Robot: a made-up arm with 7 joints. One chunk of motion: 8 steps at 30 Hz.
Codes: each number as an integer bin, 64 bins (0 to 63) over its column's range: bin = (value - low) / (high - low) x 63, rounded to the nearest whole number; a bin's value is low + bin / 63 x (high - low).
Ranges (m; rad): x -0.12..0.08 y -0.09..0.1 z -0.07..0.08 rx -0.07..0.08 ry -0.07..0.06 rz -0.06..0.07
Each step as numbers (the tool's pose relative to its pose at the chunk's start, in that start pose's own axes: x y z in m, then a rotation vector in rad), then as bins.
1 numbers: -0.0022 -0.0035 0.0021 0.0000 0.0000 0.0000
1 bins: 37 29 30 29 34 29
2 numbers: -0.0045 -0.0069 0.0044 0.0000 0.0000 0.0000
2 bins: 36 28 31 29 34 29
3 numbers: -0.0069 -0.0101 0.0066 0.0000 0.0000 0.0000
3 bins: 36 26 32 29 34 29
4 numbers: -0.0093 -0.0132 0.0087 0.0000 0.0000 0.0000
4 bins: 35 25 33 29 34 29
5 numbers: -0.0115 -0.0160 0.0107 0.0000 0.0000 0.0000
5 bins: 34 25 34 29 34 29
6 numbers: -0.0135 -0.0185 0.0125 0.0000 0.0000 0.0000
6 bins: 34 24 35 29 34 29
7 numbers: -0.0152 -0.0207 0.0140 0.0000 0.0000 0.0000
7 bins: 33 23 35 29 34 29
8 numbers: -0.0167 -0.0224 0.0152 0.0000 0.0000 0.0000
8 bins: 33 22 36 29 34 29
